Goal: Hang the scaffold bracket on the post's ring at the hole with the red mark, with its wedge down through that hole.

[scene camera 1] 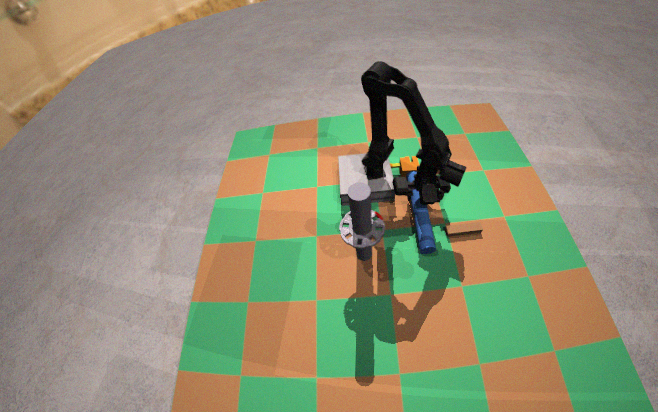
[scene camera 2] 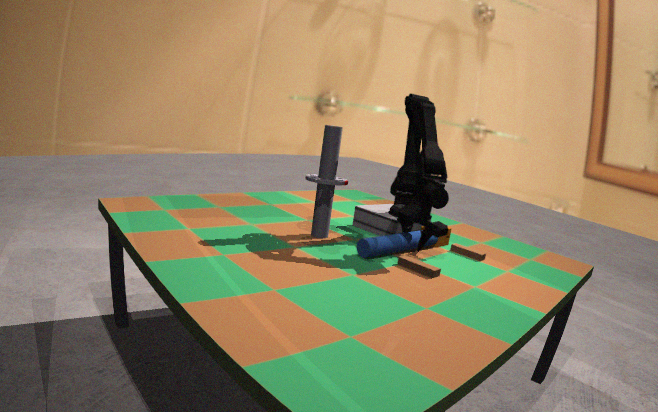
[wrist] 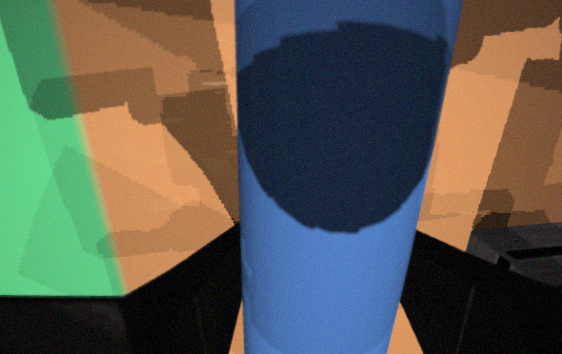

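Observation:
The scaffold bracket is a blue tube (scene camera 1: 424, 230) (scene camera 2: 389, 244) (wrist: 329, 274) with an orange head (scene camera 1: 409, 163) (scene camera 2: 444, 237) and a small yellow wedge (scene camera 1: 394, 164). It lies flat on the checkered table, to the right of the post. My gripper (scene camera 1: 416, 189) (scene camera 2: 420, 236) (wrist: 313, 230) is down at the tube near its orange end and is shut on it, with a black finger on each side in the wrist view. The grey post (scene camera 1: 360, 204) (scene camera 2: 327, 163) stands upright. Its ring (scene camera 1: 370, 242) (scene camera 2: 315, 178) has a red mark (scene camera 1: 378, 215) (scene camera 2: 345, 182) on the side facing the bracket.
The arm's grey base block (scene camera 1: 352, 172) (scene camera 2: 372, 214) sits just behind the post. Two low brown bars lie by the tube, one (scene camera 1: 464, 229) (scene camera 2: 418, 266) near its free end and one (scene camera 2: 467, 252) further back. The table's dark edge (scene camera 2: 205, 339) runs along the front.

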